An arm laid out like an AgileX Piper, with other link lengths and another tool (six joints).
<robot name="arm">
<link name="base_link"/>
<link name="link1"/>
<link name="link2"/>
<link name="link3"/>
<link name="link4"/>
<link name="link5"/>
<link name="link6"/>
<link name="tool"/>
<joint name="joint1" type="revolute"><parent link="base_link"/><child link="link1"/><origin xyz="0 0 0.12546" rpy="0 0 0"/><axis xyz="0 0 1"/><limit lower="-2.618" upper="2.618"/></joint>
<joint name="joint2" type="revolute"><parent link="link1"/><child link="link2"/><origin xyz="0 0 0" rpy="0 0 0"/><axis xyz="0 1 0"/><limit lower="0" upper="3.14"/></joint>
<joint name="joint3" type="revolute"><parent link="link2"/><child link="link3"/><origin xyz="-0.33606 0 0.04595" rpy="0 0 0"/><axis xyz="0 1 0"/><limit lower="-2.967" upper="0"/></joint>
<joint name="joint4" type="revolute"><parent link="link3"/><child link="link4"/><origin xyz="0.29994 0 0.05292" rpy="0 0 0"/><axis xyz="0.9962 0 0.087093"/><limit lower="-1.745" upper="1.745"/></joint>
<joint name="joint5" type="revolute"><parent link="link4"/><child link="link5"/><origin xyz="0 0 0" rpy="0 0 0"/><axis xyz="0 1 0"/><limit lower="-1.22" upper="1.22"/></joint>
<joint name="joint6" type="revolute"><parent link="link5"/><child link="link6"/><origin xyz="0.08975 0 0.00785" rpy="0 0 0"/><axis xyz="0.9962 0 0.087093"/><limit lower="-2.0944" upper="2.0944"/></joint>
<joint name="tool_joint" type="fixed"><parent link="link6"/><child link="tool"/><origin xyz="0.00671 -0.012 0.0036" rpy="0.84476 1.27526 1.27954"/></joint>
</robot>
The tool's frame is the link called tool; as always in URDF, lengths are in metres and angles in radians.
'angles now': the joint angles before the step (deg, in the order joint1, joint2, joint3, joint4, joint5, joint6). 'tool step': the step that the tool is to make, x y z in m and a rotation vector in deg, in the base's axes. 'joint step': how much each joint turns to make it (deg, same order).
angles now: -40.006 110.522 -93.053 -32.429 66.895 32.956
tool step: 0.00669 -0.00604 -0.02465 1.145 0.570 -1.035
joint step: -0.085 2.744 0.253 0.000 -1.111 1.804
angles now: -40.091 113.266 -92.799 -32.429 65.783 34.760
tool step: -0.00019 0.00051 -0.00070 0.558 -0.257 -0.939
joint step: -0.034 0.125 -0.188 0.597 0.571 0.531
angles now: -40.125 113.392 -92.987 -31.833 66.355 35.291
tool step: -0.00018 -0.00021 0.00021 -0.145 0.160 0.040
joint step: 0.000 -0.001 0.001 -0.217 0.034 0.001
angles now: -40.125 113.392 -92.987 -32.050 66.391 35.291
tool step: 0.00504 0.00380 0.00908 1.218 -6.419 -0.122
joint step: -0.101 -1.127 -0.636 4.880 -2.667 0.084
